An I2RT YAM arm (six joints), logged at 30 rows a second.
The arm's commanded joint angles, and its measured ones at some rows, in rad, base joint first. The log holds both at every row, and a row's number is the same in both.
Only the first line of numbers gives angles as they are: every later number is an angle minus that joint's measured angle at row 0.
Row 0, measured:
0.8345, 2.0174, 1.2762, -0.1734, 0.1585, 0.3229
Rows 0 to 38, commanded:
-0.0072, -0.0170, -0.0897, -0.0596, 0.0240, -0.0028
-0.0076, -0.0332, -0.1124, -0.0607, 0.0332, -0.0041
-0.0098, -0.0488, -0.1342, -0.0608, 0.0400, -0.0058
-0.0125, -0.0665, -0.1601, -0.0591, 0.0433, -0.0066
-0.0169, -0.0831, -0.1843, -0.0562, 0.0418, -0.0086
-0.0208, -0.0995, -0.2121, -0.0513, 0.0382, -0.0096
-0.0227, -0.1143, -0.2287, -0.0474, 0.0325, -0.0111
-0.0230, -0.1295, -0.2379, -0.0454, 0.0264, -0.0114
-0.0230, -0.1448, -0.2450, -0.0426, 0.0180, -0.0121
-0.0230, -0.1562, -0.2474, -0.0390, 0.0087, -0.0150
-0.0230, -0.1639, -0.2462, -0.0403, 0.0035, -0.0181
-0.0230, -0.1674, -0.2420, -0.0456, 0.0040, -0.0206
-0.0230, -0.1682, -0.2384, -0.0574, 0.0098, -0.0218
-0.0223, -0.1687, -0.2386, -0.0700, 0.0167, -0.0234
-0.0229, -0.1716, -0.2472, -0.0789, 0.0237, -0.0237
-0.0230, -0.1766, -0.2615, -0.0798, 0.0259, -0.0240
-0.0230, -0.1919, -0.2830, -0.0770, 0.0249, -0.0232
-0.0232, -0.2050, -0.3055, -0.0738, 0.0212, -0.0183
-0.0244, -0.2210, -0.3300, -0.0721, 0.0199, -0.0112
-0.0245, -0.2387, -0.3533, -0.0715, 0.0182, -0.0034
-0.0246, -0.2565, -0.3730, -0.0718, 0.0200, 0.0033
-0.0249, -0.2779, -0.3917, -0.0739, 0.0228, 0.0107
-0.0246, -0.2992, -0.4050, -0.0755, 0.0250, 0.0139
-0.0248, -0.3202, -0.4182, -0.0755, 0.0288, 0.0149
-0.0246, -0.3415, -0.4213, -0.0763, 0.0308, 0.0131
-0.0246, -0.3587, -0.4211, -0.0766, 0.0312, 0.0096
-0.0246, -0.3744, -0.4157, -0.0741, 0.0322, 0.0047
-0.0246, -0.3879, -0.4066, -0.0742, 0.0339, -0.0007
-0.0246, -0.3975, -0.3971, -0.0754, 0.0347, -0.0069
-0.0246, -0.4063, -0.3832, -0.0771, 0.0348, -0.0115
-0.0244, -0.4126, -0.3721, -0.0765, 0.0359, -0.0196
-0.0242, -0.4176, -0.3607, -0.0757, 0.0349, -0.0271
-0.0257, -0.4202, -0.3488, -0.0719, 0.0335, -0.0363
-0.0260, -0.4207, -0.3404, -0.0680, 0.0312, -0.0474
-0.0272, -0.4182, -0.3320, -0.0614, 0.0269, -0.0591
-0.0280, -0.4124, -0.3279, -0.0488, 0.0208, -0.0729
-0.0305, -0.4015, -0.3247, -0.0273, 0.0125, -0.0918
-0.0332, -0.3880, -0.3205, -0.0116, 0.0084, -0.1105
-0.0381, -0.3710, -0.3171, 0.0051, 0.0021, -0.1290
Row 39, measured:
-0.0237, -0.3940, -0.3586, -0.0519, 0.0160, -0.0538
